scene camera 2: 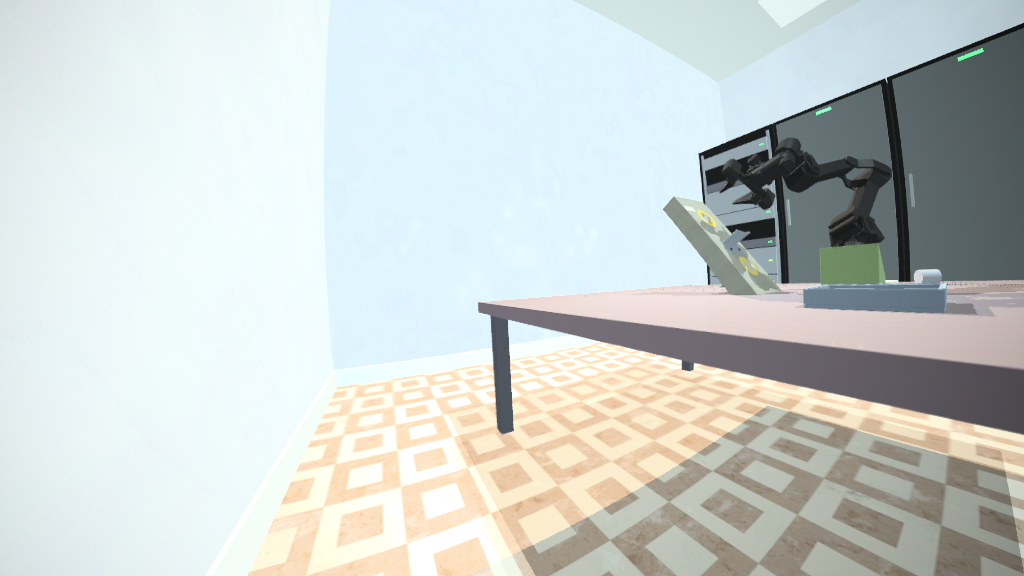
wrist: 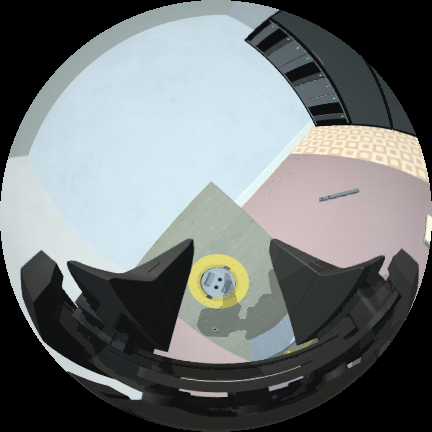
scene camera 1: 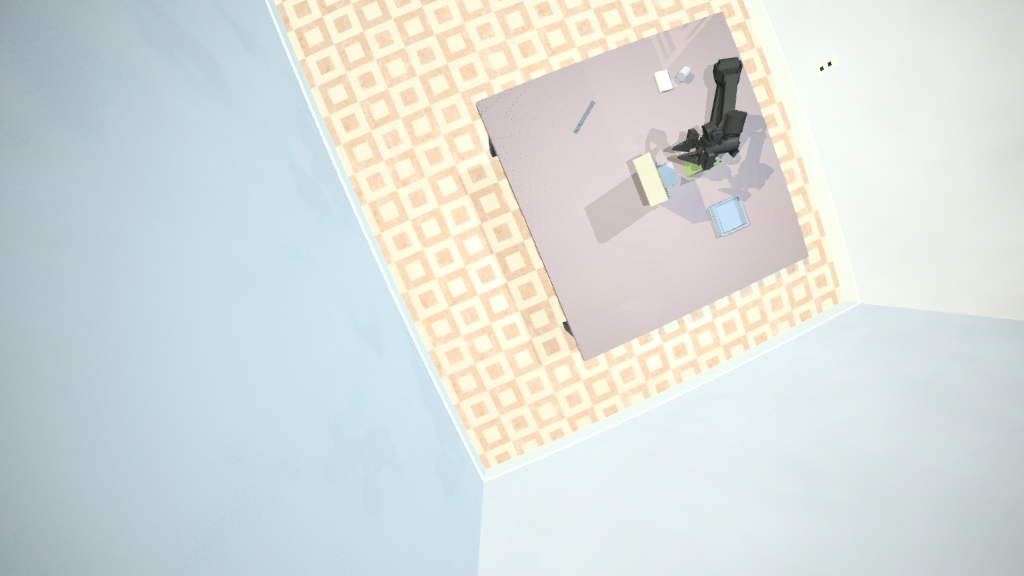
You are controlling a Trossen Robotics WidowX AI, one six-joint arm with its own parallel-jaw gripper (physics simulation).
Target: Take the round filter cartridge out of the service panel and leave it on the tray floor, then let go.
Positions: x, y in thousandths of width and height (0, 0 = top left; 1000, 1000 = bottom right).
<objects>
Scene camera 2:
my gripper: 709, 343
blue-grey tray: 890, 516
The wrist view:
my gripper: 538, 566
round filter cartridge: 501, 652
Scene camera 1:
my gripper: 659, 266
</objects>
